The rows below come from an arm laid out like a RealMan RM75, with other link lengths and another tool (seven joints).
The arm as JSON. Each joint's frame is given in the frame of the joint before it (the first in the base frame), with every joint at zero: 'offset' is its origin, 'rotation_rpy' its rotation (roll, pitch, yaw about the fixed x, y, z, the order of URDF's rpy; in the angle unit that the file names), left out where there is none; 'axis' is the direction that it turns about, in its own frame. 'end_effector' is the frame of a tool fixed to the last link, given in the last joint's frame.
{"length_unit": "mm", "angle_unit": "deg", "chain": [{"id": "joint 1", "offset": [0.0, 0.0, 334.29], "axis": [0.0, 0.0, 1.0]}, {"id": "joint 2", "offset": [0.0, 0.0, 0.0], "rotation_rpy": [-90.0, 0.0, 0.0], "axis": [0.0, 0.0, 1.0]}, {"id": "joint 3", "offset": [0.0, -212.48, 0.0], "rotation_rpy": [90.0, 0.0, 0.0], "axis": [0.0, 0.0, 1.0]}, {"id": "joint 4", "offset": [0.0, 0.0, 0.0], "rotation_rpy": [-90.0, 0.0, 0.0], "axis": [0.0, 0.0, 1.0]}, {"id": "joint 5", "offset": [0.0, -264.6, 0.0], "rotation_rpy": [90.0, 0.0, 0.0], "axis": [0.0, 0.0, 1.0]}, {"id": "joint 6", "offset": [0.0, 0.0, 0.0], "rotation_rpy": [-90.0, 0.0, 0.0], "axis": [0.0, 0.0, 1.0]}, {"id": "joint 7", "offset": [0.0, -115.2, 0.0], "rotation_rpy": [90.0, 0.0, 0.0], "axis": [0.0, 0.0, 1.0]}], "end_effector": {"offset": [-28.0, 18.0, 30.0], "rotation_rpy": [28.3, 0.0, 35.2]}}
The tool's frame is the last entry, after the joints.
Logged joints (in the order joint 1, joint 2, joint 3, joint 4, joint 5, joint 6, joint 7), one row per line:
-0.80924, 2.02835, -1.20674, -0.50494, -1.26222, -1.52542, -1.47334
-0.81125, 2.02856, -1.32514, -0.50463, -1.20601, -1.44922, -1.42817
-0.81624, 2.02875, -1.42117, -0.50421, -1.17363, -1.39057, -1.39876
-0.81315, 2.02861, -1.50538, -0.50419, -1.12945, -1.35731, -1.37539
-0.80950, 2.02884, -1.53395, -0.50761, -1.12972, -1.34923, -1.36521
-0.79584, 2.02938, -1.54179, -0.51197, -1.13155, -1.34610, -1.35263
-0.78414, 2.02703, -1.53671, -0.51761, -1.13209, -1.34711, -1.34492
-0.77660, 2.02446, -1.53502, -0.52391, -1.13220, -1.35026, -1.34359
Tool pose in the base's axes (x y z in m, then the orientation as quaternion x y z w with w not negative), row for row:
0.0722, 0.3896, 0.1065, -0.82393, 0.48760, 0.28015, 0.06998
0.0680, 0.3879, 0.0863, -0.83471, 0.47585, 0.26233, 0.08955
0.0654, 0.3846, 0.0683, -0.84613, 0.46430, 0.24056, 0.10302
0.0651, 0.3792, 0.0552, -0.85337, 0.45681, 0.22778, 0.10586
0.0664, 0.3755, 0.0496, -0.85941, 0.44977, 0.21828, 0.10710
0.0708, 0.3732, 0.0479, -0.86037, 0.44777, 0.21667, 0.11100
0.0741, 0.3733, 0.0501, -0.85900, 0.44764, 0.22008, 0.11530
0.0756, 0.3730, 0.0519, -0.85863, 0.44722, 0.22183, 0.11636
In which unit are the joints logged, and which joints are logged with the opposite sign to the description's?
The joints are logged in radians. Opposite sign: joint 1, joint 7.
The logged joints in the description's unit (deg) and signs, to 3 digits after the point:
46.366, 116.216, -69.141, -28.931, -72.320, -87.400, 84.416
46.481, 116.228, -75.925, -28.913, -69.099, -83.034, 81.828
46.767, 116.239, -81.427, -28.889, -67.244, -79.674, 80.143
46.590, 116.231, -86.252, -28.888, -64.713, -77.768, 78.804
46.381, 116.244, -87.889, -29.084, -64.728, -77.305, 78.221
45.598, 116.275, -88.338, -29.334, -64.833, -77.126, 77.500
44.928, 116.140, -88.047, -29.657, -64.864, -77.184, 77.058
44.496, 115.993, -87.950, -30.018, -64.870, -77.364, 76.982

